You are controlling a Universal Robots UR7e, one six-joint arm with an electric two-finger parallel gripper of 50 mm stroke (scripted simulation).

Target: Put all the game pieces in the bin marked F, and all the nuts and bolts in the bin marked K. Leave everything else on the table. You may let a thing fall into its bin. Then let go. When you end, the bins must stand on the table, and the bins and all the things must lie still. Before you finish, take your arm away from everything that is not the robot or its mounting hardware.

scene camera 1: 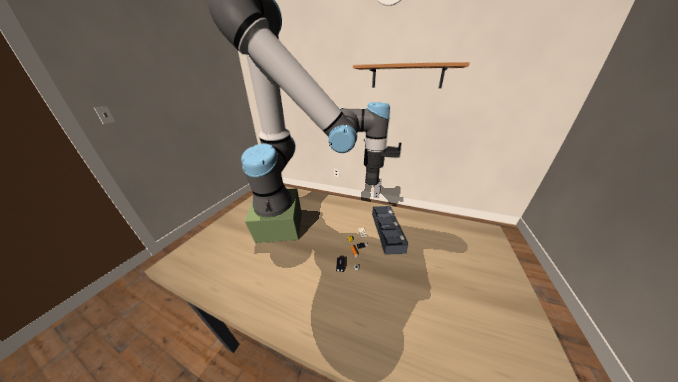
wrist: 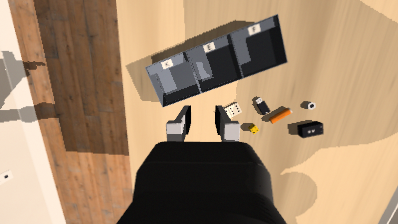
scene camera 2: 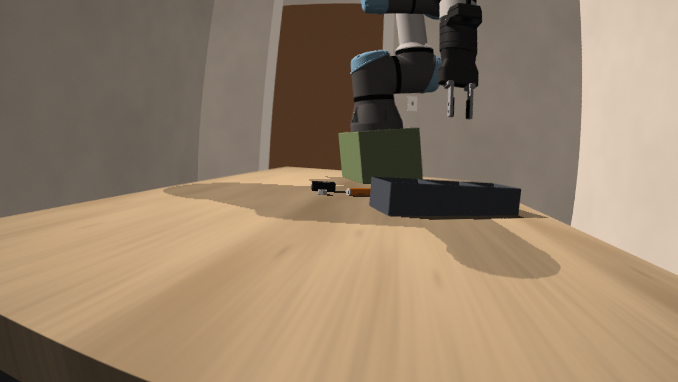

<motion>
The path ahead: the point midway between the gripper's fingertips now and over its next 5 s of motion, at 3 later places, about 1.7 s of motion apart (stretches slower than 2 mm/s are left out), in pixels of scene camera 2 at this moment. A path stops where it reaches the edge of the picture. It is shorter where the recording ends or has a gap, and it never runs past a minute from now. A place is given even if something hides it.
The gripper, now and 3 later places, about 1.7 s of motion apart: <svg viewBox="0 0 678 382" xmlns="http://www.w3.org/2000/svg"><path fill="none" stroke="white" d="M459 117L390 156L388 194L391 162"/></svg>
</motion>
